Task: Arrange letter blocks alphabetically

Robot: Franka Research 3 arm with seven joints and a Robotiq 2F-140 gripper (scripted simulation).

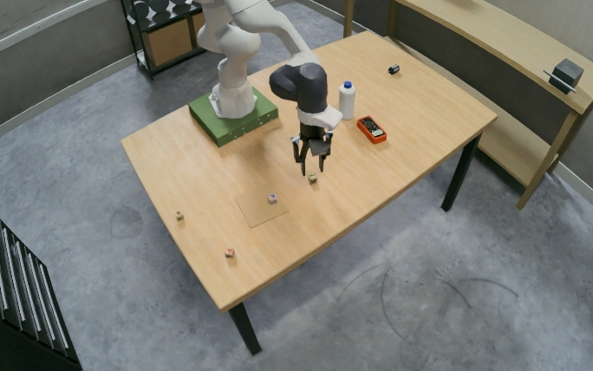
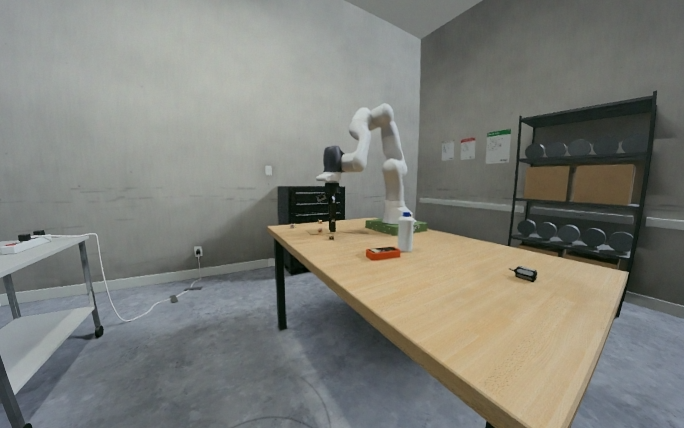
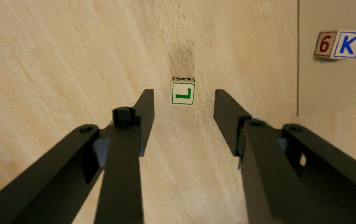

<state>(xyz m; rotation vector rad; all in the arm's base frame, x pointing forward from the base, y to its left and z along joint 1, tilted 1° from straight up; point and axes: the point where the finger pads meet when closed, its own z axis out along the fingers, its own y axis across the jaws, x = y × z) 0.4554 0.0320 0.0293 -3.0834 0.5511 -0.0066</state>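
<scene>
Now: the block 60 mm below my hand. From my hand the other things lie so: white bottle 320 mm to the left, 190 mm behind; then tan mat 200 mm to the right, 80 mm below, 20 mm behind; then orange meter 340 mm to the left, 60 mm below, 50 mm behind.
</scene>
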